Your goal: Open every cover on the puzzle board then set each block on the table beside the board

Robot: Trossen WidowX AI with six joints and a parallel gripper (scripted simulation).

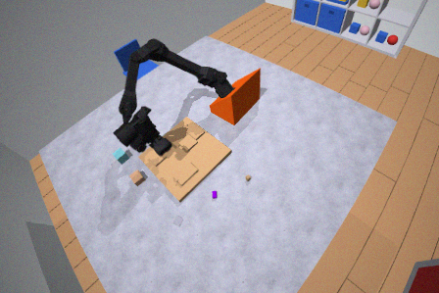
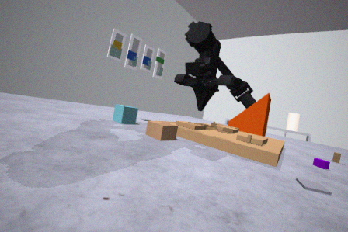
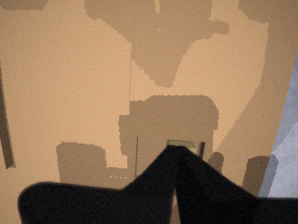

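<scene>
Now: the tan puzzle board 80 mm behind my gripper tip, 70 mm to the left of it and 50 mm below it. From my gripper tip the other things lie so: cyan block 160 mm ahead, 130 mm to the right, 50 mm below; then small brown block 330 mm to the left, 190 mm behind, 60 mm below; then purple block 290 mm to the left, 60 mm below, 50 mm behind.
</scene>
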